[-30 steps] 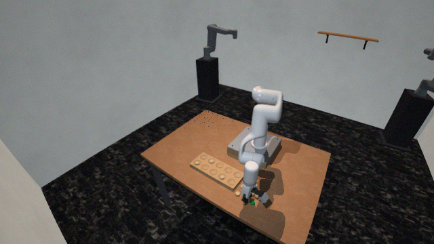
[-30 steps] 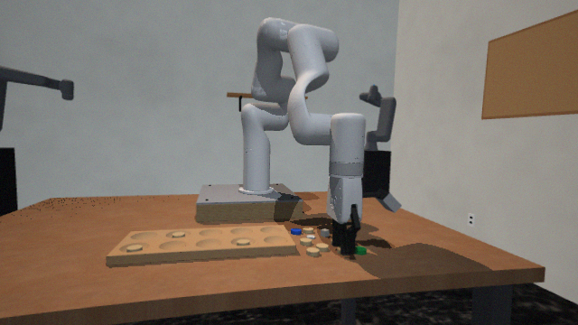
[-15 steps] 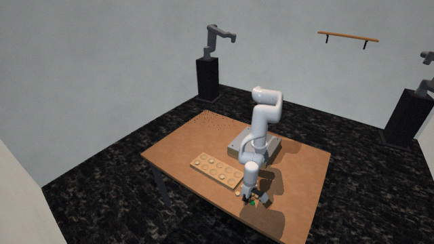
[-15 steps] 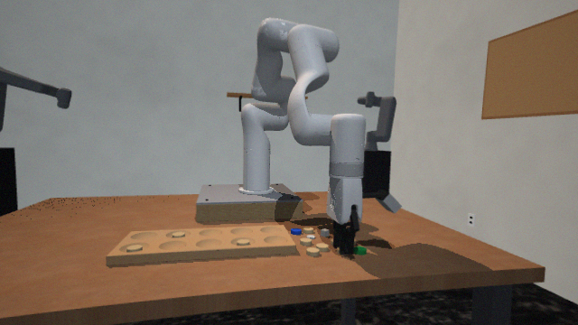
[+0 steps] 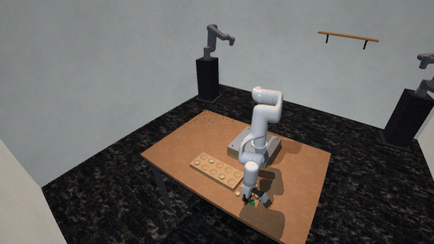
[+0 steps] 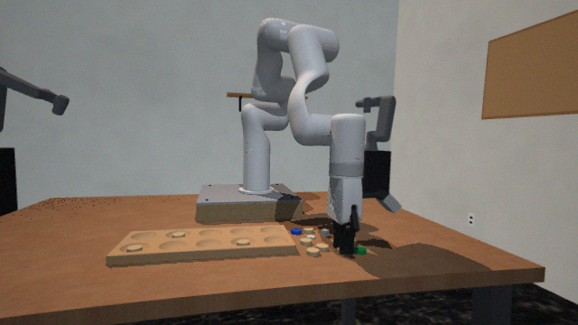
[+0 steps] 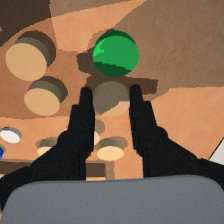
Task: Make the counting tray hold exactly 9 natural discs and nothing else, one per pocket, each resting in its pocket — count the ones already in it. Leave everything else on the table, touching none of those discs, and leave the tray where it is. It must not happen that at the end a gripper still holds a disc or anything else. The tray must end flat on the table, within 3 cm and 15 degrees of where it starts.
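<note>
My gripper is now 1 cm short of the green disc, 4 cm to the right of it and 2 cm above it. Round my hand: blue disc 16 cm behind, 6 cm to the right, 2 cm below; small white disc 11 cm behind, 3 cm to the right, 2 cm below; cube 12 cm behind, 1 cm to the left, 2 cm below.
</note>
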